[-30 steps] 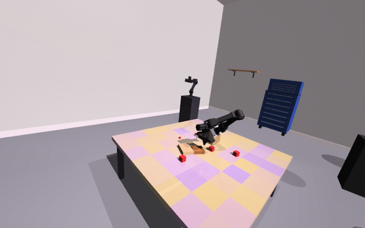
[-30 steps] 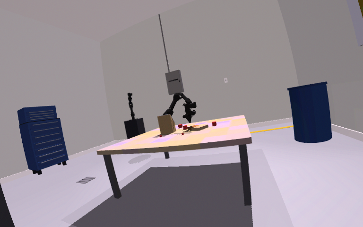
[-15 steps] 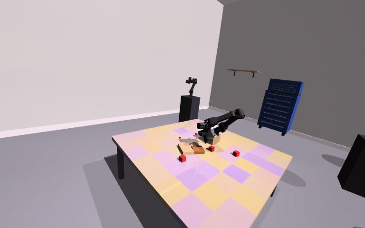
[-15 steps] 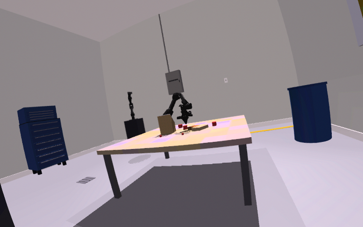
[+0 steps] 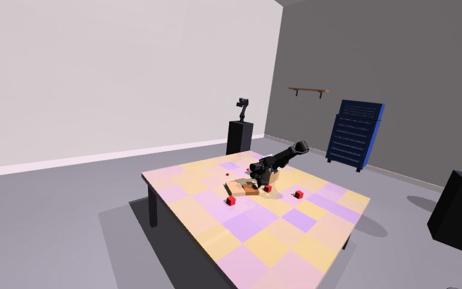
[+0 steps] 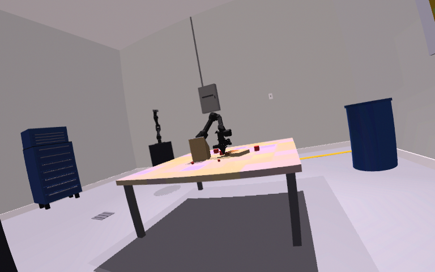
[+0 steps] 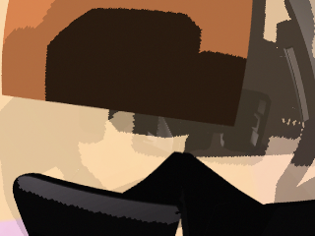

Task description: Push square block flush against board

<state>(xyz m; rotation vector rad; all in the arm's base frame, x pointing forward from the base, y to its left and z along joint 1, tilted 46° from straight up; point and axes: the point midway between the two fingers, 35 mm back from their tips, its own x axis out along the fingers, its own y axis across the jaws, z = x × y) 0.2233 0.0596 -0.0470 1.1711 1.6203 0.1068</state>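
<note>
My gripper tip is 8 cm short of the orange square block, 2 cm to the left of it and 1 cm below it. Round my gripper tip: light tan board (16 cm ahead, 10 cm to the right, 1 cm above).
</note>
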